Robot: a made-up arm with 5 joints. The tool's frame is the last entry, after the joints. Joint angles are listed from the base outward.
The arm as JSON. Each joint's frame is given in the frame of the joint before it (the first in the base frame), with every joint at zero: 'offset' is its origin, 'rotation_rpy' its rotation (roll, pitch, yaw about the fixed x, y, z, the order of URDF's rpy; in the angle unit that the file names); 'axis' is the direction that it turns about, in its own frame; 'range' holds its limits. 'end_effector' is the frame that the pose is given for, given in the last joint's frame.
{
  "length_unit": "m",
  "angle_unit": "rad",
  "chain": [
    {
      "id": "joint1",
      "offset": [
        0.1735,
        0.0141,
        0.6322
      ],
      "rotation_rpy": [
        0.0,
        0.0,
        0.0
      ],
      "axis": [
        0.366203,
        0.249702,
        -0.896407
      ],
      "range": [
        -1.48,
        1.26
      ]
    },
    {
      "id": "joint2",
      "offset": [
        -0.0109,
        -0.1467,
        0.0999
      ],
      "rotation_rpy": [
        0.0,
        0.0,
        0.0
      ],
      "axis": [
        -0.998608,
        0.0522,
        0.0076
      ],
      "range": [
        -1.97,
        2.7
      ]
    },
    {
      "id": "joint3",
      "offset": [
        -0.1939,
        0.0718,
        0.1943
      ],
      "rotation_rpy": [
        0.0,
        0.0,
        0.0
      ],
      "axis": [
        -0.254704,
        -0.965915,
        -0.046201
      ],
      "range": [
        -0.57,
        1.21
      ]
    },
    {
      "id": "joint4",
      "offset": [
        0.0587,
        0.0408,
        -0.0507
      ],
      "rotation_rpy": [
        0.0,
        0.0,
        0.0
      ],
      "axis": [
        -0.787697,
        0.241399,
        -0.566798
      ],
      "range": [
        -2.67,
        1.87
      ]
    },
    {
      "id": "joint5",
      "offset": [
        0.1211,
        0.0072,
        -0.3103
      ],
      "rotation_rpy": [
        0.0,
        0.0,
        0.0
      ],
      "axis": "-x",
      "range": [
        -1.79,
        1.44
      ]
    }
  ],
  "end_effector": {
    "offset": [
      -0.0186,
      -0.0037,
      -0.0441
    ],
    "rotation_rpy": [
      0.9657,
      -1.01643,
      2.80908
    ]
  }
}
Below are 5 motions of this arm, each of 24 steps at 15 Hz.
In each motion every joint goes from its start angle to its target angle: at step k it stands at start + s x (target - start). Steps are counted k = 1, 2, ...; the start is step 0. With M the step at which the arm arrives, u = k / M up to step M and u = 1 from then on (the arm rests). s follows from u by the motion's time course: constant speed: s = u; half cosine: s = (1 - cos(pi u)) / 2; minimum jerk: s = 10 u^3 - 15 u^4 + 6 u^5.
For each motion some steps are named. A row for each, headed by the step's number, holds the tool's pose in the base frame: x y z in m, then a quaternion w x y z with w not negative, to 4 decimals.
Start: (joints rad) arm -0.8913 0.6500 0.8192 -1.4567 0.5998
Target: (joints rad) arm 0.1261 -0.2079 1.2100 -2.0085 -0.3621
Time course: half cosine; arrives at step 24
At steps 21, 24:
21: 0.0249 0.2924 0.8974 0.6832 0.3806 -0.3065 -0.5427
24: 0.0302 0.2865 0.9122 0.6823 0.3878 -0.2989 -0.5429

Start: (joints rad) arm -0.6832 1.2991 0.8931 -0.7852 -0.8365
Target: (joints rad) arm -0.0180 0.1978 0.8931 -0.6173 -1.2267
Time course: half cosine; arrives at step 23
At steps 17, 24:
17: 0.3031 0.1800 0.6947 0.6427 -0.0623 -0.2392 -0.7251
24: 0.3222 0.1591 0.7521 0.6236 -0.0169 -0.1285 -0.7710

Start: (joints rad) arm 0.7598 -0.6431 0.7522 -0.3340 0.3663
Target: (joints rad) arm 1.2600 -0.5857 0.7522 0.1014 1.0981
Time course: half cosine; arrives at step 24
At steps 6, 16, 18, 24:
6: 0.2830 -0.2145 0.7389 0.3974 0.3606 0.0213 0.8436
16: 0.1385 -0.2410 0.6483 0.5404 0.6427 0.0410 0.5415
18: 0.1115 -0.2360 0.6379 0.5459 0.6857 0.0422 0.4797
24: 0.0739 -0.2246 0.6262 0.5436 0.7422 0.0429 0.3896

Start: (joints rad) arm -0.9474 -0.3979 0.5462 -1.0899 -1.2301
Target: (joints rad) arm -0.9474 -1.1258 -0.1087 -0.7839 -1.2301
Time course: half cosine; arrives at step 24
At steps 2, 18, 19, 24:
2: -0.0729 0.1971 0.8266 0.9680 -0.0079 0.1015 -0.2295
18: -0.0833 0.1020 0.9524 0.8551 -0.1393 0.4644 -0.1838
19: -0.0848 0.0947 0.9585 0.8474 -0.1477 0.4789 -0.1753
24: -0.0886 0.0762 0.9732 0.8286 -0.1678 0.5117 -0.1529

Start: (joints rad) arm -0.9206 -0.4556 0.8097 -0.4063 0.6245
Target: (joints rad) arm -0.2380 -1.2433 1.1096 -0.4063 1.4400
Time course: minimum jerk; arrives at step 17
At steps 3, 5, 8, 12, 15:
3: 0.2614 0.1811 0.8630 0.1344 0.1477 -0.4847 -0.8516
5: 0.2878 0.1567 0.8931 0.0661 0.1138 -0.4561 -0.8802
8: 0.3510 0.0634 0.9500 0.1126 -0.0048 0.3781 0.9189
12: 0.3985 -0.1193 0.9669 0.3417 0.1904 0.2586 0.8832
15: 0.3974 -0.1901 0.9536 0.4094 0.2682 0.2132 0.8456

